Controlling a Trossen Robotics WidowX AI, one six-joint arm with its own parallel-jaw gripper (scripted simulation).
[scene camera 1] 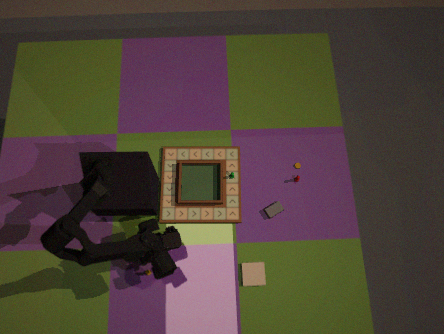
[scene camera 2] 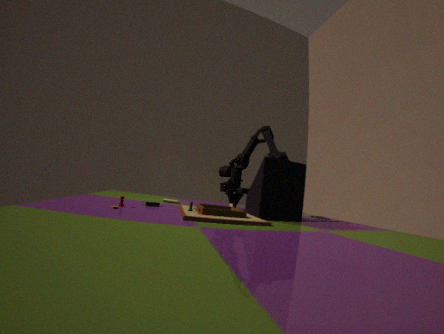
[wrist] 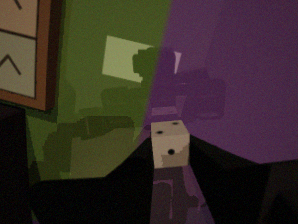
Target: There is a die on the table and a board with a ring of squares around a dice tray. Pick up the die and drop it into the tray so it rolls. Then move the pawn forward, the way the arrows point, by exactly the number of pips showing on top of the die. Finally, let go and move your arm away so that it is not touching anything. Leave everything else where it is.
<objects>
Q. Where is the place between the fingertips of my gripper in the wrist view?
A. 168, 141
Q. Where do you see a green dice tray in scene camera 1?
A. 199, 182
</objects>
